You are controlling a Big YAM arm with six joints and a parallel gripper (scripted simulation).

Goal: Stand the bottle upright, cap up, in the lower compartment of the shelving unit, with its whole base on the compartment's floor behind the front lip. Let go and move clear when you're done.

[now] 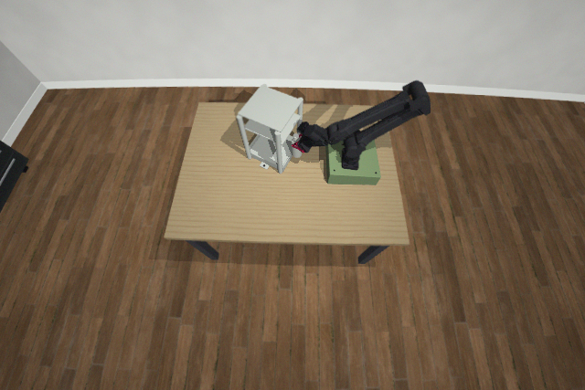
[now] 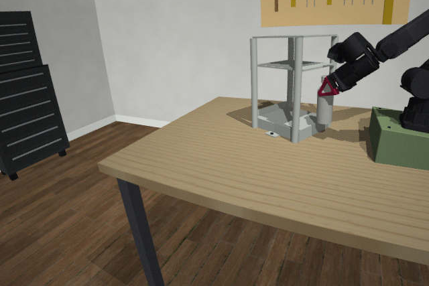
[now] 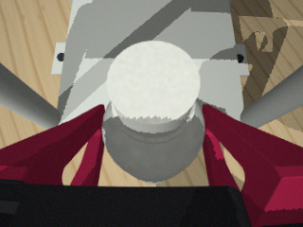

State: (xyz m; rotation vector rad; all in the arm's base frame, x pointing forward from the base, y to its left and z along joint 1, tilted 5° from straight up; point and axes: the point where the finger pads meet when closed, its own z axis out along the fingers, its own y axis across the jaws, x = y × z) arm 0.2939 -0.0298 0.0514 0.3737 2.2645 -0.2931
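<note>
My gripper is now 13 cm short of the shelving unit, 5 cm to the left of it and 1 cm below it. Round my hand: white bottle right at my hand.
</note>
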